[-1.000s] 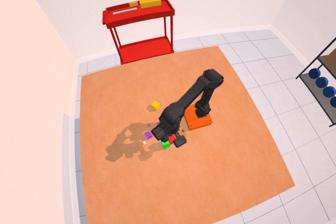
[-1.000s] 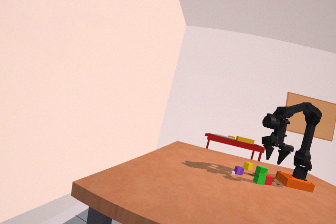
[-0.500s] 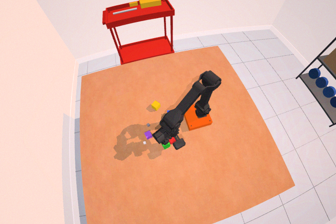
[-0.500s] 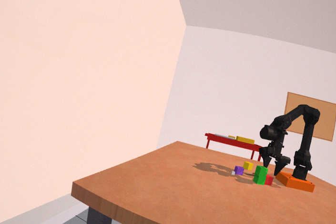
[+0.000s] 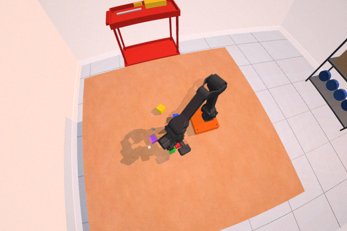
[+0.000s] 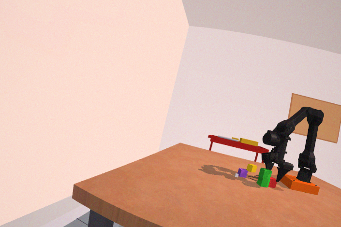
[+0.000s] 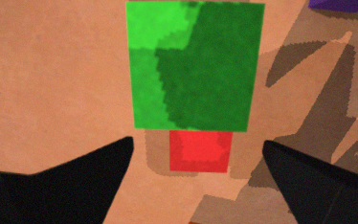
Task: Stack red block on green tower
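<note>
My gripper tip is 20 mm above the red block. The rest, counted from my gripper tip: yellow cube 260 mm to the right, 40 mm ahead, 20 mm below; then purple cube 130 mm ahead, 70 mm to the right, 20 mm below.
</note>
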